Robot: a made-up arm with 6 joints. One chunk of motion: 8 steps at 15 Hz.
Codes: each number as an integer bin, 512 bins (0 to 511) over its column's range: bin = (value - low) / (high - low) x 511, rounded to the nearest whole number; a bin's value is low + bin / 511 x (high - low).
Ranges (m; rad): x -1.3..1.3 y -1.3..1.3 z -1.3..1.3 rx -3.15..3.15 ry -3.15..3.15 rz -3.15..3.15
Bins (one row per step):
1: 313 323 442 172 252 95
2: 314 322 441 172 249 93
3: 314 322 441 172 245 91
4: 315 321 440 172 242 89
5: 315 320 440 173 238 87
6: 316 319 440 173 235 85
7: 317 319 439 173 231 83
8: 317 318 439 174 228 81
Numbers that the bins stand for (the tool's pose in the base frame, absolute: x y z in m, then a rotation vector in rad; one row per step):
1: 0.2926 0.3434 0.9489 -1.0295 -0.0432 -1.9788
2: 0.2977 0.3384 0.9438 -1.0295 -0.0801 -2.0034
3: 0.2977 0.3384 0.9438 -1.0295 -0.1295 -2.0281
4: 0.3027 0.3333 0.9387 -1.0295 -0.1664 -2.0527
5: 0.3027 0.3282 0.9387 -1.0171 -0.2158 -2.0774
6: 0.3078 0.3231 0.9387 -1.0171 -0.2527 -2.1021
7: 0.3129 0.3231 0.9337 -1.0171 -0.3021 -2.1267
8: 0.3129 0.3180 0.9337 -1.0048 -0.3390 -2.1514

